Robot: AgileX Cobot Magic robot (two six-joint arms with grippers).
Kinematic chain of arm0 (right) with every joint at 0, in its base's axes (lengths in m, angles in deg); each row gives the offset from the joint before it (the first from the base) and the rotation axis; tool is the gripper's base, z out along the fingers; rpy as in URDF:
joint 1: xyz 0 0 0.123 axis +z
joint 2: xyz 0 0 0 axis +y
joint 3: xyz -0.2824 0 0.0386 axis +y
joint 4: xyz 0.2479 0 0.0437 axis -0.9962 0 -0.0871
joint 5: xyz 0 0 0 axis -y
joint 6: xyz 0.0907 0 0.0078 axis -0.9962 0 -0.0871
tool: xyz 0 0 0 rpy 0 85 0
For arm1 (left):
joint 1: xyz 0 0 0.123 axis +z
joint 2: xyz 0 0 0 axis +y
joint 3: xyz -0.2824 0 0.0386 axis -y
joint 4: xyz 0.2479 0 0.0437 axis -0.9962 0 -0.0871
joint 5: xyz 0 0 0 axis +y
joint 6: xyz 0.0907 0 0.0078 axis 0.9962 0 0.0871
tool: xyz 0 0 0 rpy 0 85 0
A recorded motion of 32 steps. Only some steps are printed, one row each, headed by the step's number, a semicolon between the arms.
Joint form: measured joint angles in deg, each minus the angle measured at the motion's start. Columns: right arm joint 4, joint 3, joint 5, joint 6, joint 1, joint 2; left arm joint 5, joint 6, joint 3, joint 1, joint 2, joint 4.
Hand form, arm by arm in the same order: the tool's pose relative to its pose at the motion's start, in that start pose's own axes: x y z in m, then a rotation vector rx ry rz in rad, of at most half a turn. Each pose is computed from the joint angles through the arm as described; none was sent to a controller.
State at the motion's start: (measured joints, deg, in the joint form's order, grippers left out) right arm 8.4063 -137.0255 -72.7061 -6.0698 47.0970 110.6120; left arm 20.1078 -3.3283 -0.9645 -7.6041 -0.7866 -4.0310
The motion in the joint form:
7: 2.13 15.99 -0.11 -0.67 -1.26 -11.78; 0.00 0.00 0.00 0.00 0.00 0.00
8: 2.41 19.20 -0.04 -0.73 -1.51 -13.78; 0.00 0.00 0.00 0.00 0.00 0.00
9: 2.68 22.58 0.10 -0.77 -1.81 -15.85; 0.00 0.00 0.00 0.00 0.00 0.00
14: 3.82 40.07 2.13 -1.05 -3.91 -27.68; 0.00 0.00 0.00 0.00 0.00 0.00
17: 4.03 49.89 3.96 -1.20 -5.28 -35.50; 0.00 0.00 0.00 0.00 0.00 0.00
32: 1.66 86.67 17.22 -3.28 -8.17 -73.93; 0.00 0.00 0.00 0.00 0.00 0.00
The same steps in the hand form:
7: 0.0291 -0.0182 -0.0367 0.0561 0.0717 0.0040; 0.0000 0.0000 0.0000 0.0000 0.0000 0.0000
8: 0.0367 -0.0210 -0.0406 0.0649 0.0911 0.0032; 0.0000 0.0000 0.0000 0.0000 0.0000 0.0000
9: 0.0450 -0.0240 -0.0444 0.0740 0.1111 0.0023; 0.0000 0.0000 0.0000 0.0000 0.0000 0.0000
14: 0.0928 -0.0411 -0.0700 0.1184 0.1742 0.0092; 0.0000 0.0000 0.0000 0.0000 0.0000 0.0000
17: 0.1240 -0.0496 -0.0899 0.1357 0.1786 0.0207; 0.0000 0.0000 0.0000 0.0000 0.0000 0.0000
32: 0.2710 -0.0551 -0.1677 0.1112 -0.0758 0.1010; 0.0000 0.0000 0.0000 0.0000 0.0000 0.0000

